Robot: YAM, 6 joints.
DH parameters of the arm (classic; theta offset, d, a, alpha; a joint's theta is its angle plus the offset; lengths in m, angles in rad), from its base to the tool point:
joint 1: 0 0.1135 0.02 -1.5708
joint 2: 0 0 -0.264 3.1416
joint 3: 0.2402 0 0.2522 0
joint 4: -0.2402 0 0.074 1.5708
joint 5: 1.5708 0 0 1.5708
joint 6: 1.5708 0.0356 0 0
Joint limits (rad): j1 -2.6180..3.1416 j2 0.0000..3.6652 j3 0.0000..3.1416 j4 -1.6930..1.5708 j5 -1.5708..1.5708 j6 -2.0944..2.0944
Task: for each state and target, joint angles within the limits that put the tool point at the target. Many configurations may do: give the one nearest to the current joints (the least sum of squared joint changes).
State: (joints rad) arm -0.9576 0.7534 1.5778 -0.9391 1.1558 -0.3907
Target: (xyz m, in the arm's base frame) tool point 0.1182 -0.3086 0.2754
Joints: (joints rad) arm -1.1094 1.6431 1.3257 -0.8149 1.0885 -0.3907
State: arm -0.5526 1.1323 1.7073 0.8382 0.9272 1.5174
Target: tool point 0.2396 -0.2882 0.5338
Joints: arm -0.8068 1.7726 1.8892 0.7332 0.8337 1.5174
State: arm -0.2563 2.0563 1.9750 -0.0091 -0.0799 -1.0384
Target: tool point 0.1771 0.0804 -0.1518
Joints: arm 0.3929 2.8455 0.9640 -0.2762 -0.1827 -1.0384
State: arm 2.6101 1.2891 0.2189 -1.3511 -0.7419 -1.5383
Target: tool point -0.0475 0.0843 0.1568
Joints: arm 1.8950 1.1947 0.4922 -1.4076 -0.5357 -1.5383
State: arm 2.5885 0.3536 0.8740 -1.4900 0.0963 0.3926
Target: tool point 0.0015 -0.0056 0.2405
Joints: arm 2.5668 0.2151 0.7119 -1.6249 -0.1093 0.3926
